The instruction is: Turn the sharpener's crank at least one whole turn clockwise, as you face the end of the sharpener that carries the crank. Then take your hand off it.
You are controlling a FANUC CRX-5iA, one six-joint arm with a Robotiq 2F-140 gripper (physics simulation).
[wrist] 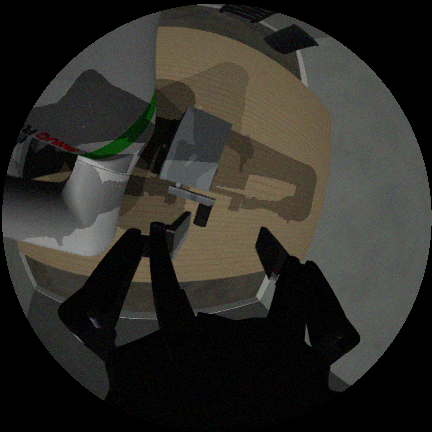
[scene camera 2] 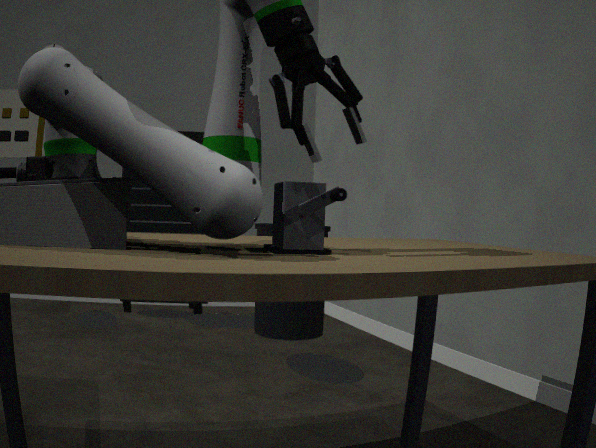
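Where they show: gripper, fingertip midpoint: [wrist: 224, 230] [scene camera 2: 340, 152]; arm's base, link origin: [scene camera 2: 69, 185].
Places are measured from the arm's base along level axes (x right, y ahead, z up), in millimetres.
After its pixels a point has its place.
The sharpener [scene camera 2: 300, 235] @[x 232, y 415, z -79 mm] [wrist: 200, 140] @[x 170, y 441, z 16 mm] is a grey upright box on a dark base on the table. Its crank arm [scene camera 2: 315, 202] [wrist: 192, 194] crosses the end face and slants up to the right in the scene view. The dark crank knob [scene camera 2: 340, 194] @[x 305, y 449, z -5 mm] [wrist: 202, 214] @[x 284, y 453, z 5 mm] is at the arm's outer end. My gripper [scene camera 2: 337, 147] @[x 284, y 459, z 71 mm] [wrist: 224, 230] @[x 284, y 459, z 71 mm] is open with nothing between its fingers. It is tilted and hangs above the sharpener and knob, apart from both. In the wrist view the knob shows just beyond the left fingertip.
The wooden table [scene camera 2: 200, 286] @[x 488, y 138, z -129 mm] [wrist: 300, 105] @[x -111, y 868, z -113 mm] carries the sharpener and a grey robot base [scene camera 2: 45, 215] @[x 160, y -58, z -57 mm] at the left. My white forearm [scene camera 2: 150, 135] @[x 276, y 114, z 75 mm] hangs low, close to the sharpener's left side in the scene view. A dark bin [scene camera 2: 289, 320] [wrist: 291, 39] stands on the floor behind.
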